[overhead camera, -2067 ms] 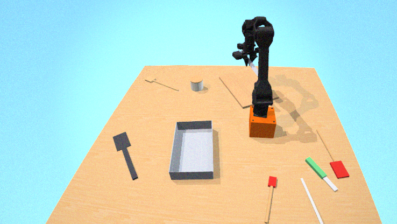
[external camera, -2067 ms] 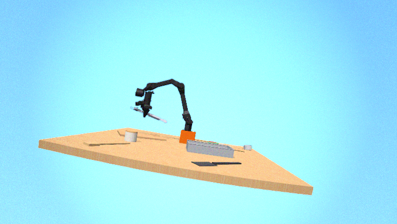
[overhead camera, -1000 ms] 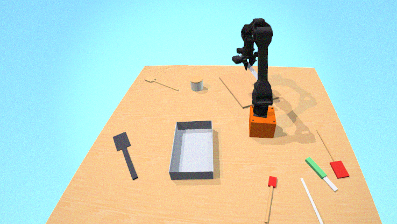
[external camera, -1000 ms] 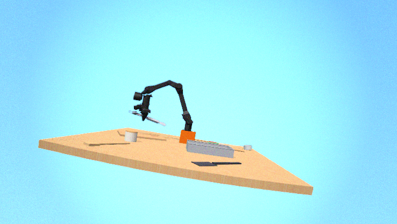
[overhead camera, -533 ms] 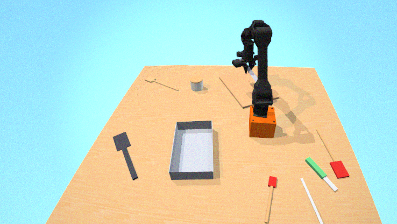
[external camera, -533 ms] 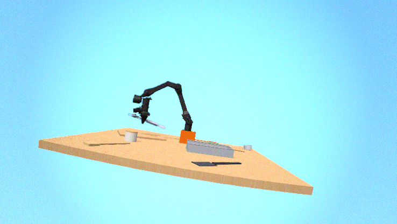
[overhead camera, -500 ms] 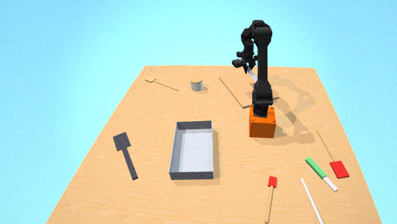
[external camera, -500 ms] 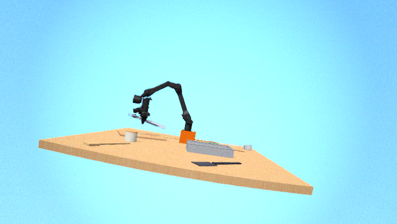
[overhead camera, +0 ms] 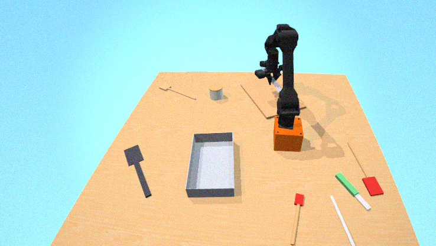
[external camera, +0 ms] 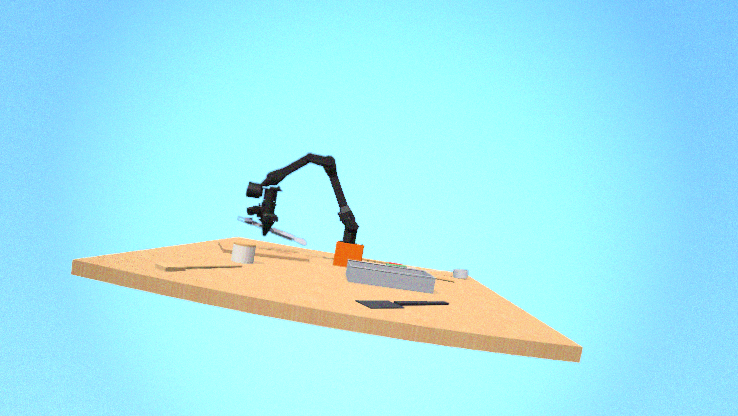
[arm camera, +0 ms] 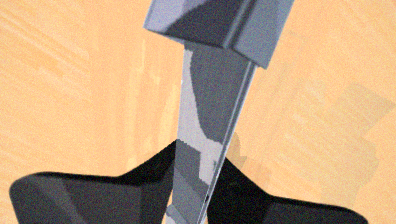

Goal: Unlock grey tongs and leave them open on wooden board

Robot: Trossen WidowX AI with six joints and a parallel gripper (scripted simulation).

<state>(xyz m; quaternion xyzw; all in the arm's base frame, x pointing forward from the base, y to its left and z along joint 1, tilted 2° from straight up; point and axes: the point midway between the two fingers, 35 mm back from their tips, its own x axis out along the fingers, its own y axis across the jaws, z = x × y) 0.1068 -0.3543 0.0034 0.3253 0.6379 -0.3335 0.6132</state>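
Right now the thin wooden board is 70 mm below my gripper tip. Round my gripper tip: red paddle 480 mm to the left, 460 mm behind, 70 mm below; white cup 310 mm ahead, 60 mm to the left, 40 mm below; grey roasting tin 580 mm to the left, 170 mm ahead, 50 mm below.
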